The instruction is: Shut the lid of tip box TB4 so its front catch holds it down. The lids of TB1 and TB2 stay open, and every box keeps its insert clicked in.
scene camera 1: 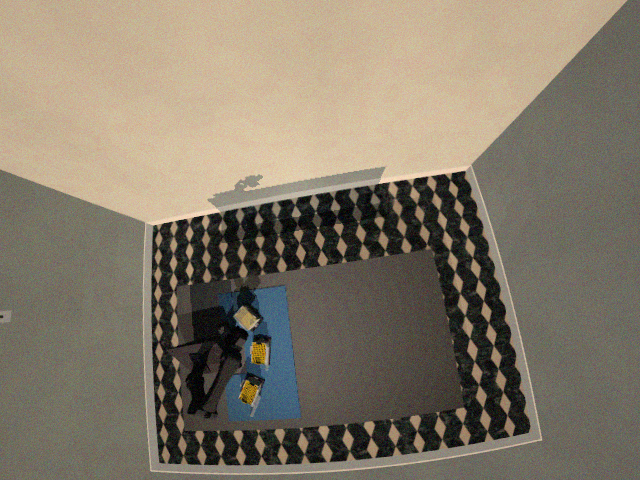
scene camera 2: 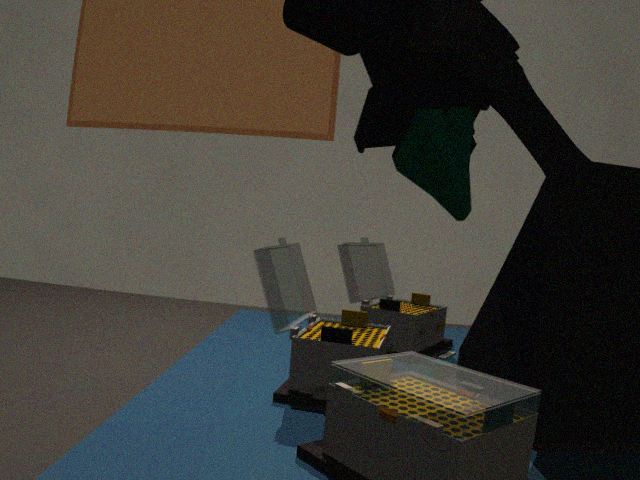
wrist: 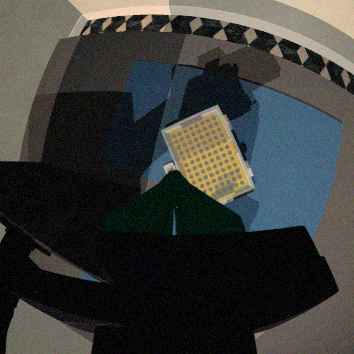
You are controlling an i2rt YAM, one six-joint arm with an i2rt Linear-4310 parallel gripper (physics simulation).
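Places are measured from the arm's base along level axes (x back, y left, z down), in millimetres.
Where they show: gripper, between the fingertips: (scene camera 1: 233, 325) (scene camera 2: 464, 216) (wrist: 173, 177); arm's base, origin of its link: (scene camera 1: 200, 362) (wrist: 22, 232).
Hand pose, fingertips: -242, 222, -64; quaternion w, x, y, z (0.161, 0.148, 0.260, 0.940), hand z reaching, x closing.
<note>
Each offset is from my fingertips to the centre of the thing, as dx, dy, dz. "spot": to the spot under its first point. Level surfaces: height alone.
The nearest tip box in scene camera 2, taken as TB4 @[spot: -32, +32, +111] (scene camera 1: 247, 317) (scene camera 2: 382, 444) (wrist: 210, 155), has its clear lid @[spot: +30, +33, +111] (scene camera 2: 496, 384) lying flat over the yellow perforated insert. A pale tab @[+20, -6, +125] (wrist: 169, 167) shows at its side in the wrist view; whether the catch is engaged I cannot tell. Two other boxes, a middle one (scene camera 1: 259, 352) (scene camera 2: 315, 366) and a far one (scene camera 1: 250, 391) (scene camera 2: 421, 330), have yellow inserts seated and lids @[spot: -163, -195, +86] (scene camera 2: 286, 284) @[spot: -90, -435, +86] (scene camera 2: 366, 271) standing up open; I cannot tell which is TB1 or TB2. My gripper (scene camera 2: 460, 215) (wrist: 173, 177) is shut and empty, above the boxes, apart from them.
The boxes stand on a blue mat @[dz +188] (scene camera 1: 281, 330) (scene camera 2: 180, 392) (wrist: 300, 145) on the grey table @[dz +191] (scene camera 1: 372, 330). My dark arm (scene camera 1: 222, 382) (scene camera 2: 584, 268) rises beside the boxes. The two raised lids stand up above the mat. An orange board (scene camera 2: 206, 67) hangs on the wall.
</note>
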